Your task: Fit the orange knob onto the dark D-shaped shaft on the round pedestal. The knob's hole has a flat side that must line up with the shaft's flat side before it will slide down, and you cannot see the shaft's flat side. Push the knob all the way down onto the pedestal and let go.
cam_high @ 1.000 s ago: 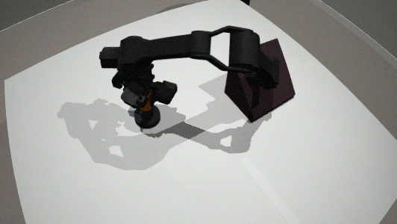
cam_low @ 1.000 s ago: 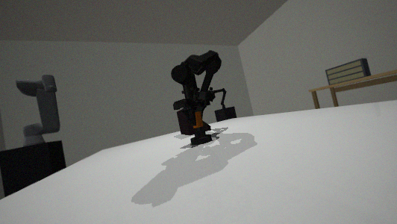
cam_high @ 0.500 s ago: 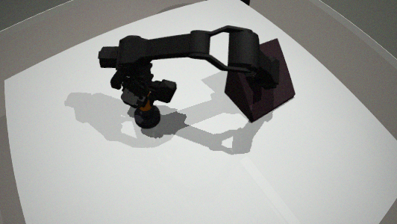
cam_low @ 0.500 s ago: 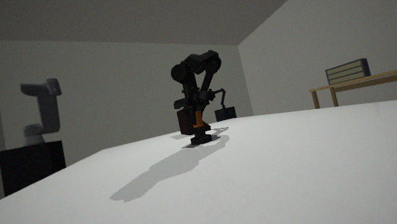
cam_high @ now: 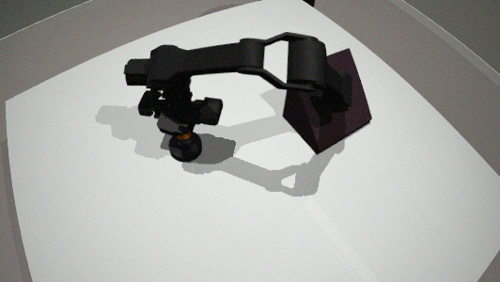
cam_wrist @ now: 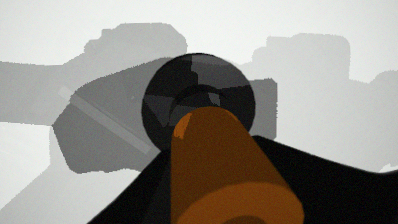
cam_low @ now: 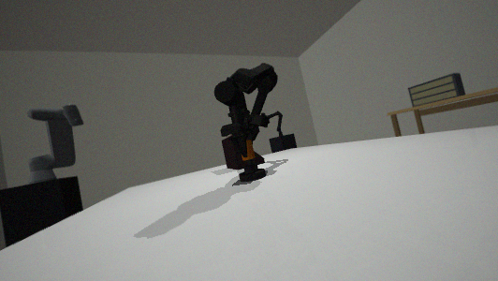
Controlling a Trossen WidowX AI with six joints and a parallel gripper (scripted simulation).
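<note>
Now: gripper tip 2 cm below the orange knob. Also, from my gripper tip: dark pedestal 4 cm below.
</note>
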